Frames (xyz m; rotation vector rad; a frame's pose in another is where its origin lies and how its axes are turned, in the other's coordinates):
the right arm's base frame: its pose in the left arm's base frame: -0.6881 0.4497 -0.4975 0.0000 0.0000 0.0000
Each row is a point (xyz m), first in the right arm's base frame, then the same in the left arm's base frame.
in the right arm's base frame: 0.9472 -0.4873 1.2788
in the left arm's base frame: 0.2591 -0.0376 0.7813
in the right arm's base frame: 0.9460 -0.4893 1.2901
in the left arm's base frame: 0.2579 -0.0396 0.7926
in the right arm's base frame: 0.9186 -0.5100 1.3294
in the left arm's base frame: 0.2305 -0.0603 0.8319
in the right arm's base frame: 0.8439 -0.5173 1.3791
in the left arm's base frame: 0.1558 -0.0676 0.8816
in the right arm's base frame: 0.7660 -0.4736 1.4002
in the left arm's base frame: 0.0779 -0.0239 0.9027
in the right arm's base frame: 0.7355 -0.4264 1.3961
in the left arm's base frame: 0.0474 0.0233 0.8986
